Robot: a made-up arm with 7 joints. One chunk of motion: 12 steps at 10 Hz.
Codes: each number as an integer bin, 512 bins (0 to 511) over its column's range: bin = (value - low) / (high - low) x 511, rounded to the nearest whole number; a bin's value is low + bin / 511 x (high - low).
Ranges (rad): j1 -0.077..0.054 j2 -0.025..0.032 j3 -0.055..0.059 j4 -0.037..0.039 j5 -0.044..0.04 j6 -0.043..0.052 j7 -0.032..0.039
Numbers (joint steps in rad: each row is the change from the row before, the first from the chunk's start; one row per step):
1: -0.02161 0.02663 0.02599 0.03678 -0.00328 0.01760 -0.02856
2: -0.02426 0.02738 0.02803 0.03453 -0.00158 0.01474 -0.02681
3: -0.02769 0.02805 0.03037 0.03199 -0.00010 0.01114 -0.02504
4: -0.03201 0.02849 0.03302 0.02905 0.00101 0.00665 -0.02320
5: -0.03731 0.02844 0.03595 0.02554 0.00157 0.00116 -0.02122
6: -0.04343 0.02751 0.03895 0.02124 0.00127 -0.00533 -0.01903
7: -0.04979 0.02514 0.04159 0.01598 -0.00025 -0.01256 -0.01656
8: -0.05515 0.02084 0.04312 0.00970 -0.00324 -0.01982 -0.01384
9: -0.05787 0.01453 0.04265 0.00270 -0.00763 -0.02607 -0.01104
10: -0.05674 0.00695 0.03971 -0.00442 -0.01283 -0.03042 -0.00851
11: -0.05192 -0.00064 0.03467 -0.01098 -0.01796 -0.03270 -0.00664
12: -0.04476 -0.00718 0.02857 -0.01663 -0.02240 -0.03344 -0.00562
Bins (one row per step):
1: 216 463 363 496 248 326 25
2: 206 470 372 481 258 311 37
3: 192 476 383 464 267 291 50
4: 175 480 395 444 274 267 63
5: 155 479 408 420 277 238 78
6: 131 471 421 392 275 203 93
7: 106 450 433 356 266 164 111
8: 85 411 440 314 248 125 131
9: 75 354 438 267 221 91 151
10: 79 286 425 219 190 68 169
11: 98 218 402 175 158 55 183
12: 126 160 375 137 131 51 190

